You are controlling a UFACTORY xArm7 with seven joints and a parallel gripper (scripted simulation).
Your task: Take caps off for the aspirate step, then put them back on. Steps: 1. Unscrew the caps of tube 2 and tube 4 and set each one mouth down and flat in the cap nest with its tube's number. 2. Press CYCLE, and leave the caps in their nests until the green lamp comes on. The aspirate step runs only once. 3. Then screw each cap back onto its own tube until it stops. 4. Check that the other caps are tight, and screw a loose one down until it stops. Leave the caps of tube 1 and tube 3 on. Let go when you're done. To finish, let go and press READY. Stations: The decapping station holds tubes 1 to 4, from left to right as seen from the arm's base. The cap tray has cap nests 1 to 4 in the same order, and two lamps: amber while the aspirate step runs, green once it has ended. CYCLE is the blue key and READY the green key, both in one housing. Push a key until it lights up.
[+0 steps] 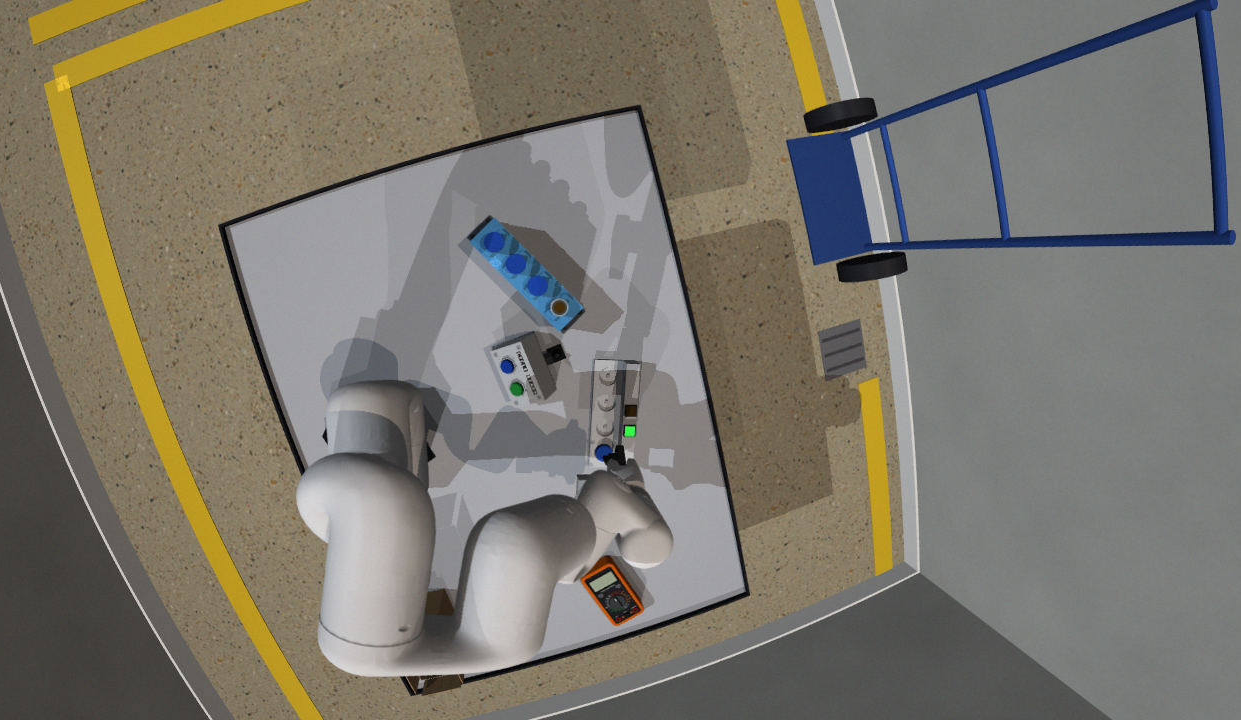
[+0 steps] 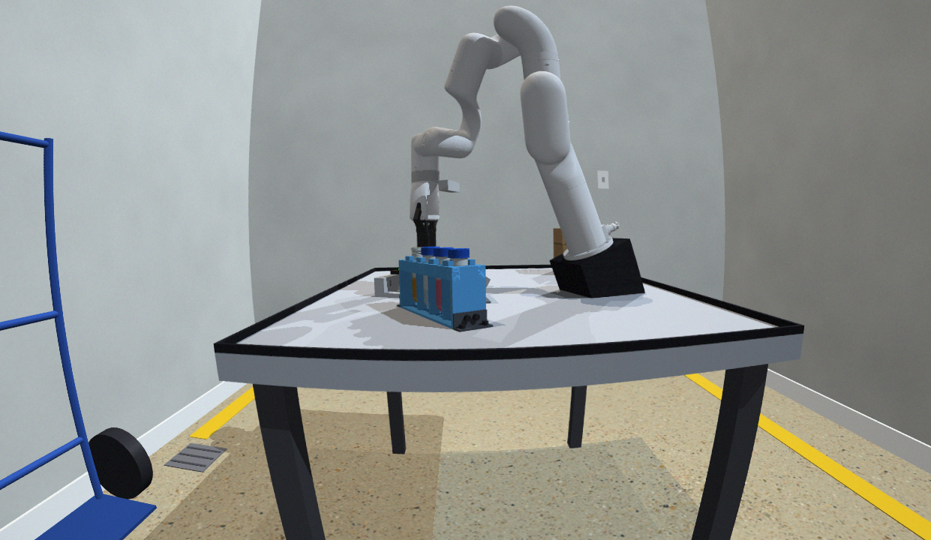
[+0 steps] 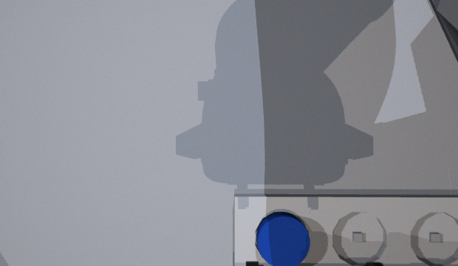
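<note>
The threaded tube neck is 31 cm to the left of my hand, 5 cm ahead of it and 1 cm below it. From my hand the other things lie so: key housing (22 cm to the left, 7 cm below, 7 cm behind); then blue cycle key (25 cm to the left, 8 cm behind, 6 cm below); then green ready key (20 cm to the left, 9 cm behind, 6 cm below).
</note>
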